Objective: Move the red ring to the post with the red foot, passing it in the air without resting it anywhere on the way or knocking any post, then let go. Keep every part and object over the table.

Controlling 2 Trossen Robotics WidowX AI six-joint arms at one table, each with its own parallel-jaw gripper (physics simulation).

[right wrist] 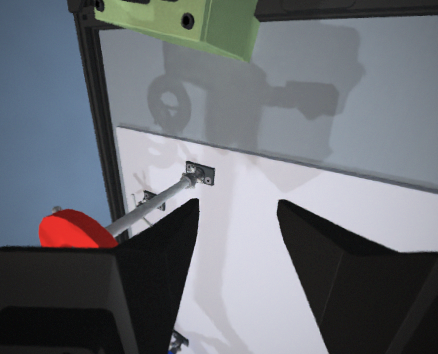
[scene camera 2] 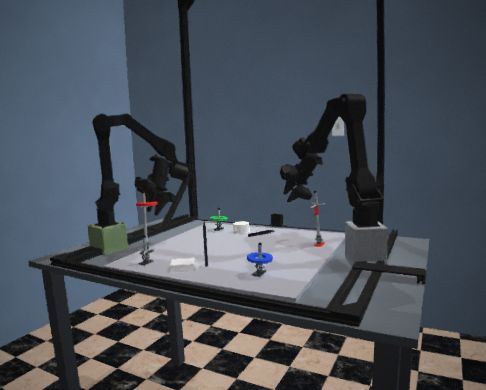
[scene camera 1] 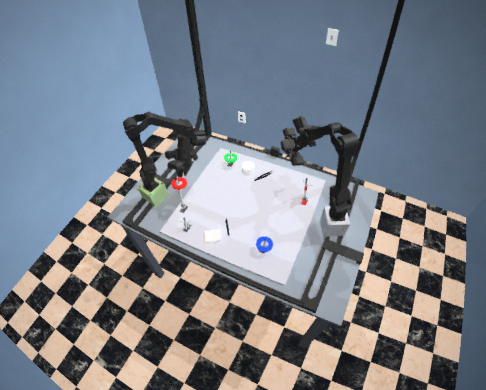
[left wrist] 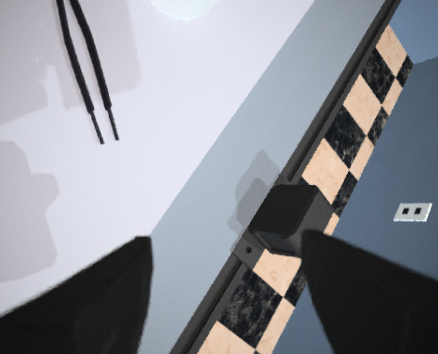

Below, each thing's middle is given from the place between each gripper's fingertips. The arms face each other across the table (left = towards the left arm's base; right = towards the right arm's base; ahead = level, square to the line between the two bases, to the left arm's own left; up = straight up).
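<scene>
The tall grey post point(right wrist: 188, 180) has my right gripper 9 cm short of it at the moment, and 2 cm to the right of it. As for the red ring point(right wrist: 66, 228), that's 5 cm above my right hand, 8 cm ahead of it and 2 cm to the left of it.
Measured from my left hand, the red ring is 33 cm ahead, 43 cm to the right and 3 cm above. The tall grey post is 34 cm ahead of my left hand, also 43 cm to the right of it, and 2 cm below it.
</scene>
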